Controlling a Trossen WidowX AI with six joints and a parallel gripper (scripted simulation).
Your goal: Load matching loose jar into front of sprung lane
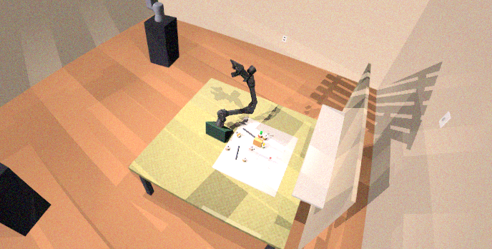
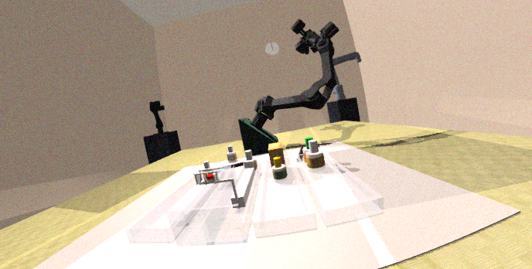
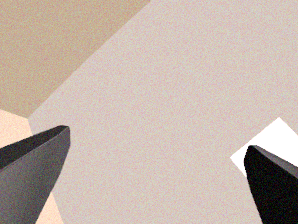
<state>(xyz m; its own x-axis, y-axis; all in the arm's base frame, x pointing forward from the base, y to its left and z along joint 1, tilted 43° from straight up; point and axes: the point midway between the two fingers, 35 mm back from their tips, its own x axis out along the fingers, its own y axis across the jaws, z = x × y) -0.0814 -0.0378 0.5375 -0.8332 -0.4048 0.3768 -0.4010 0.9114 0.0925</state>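
Right now my gripper tip is 530 mm above the brown box, 400 mm short of it and 310 mm to the left of it. From my gripper tip the other things lie so: red block: 540 mm ahead, 490 mm below, 450 mm to the right.
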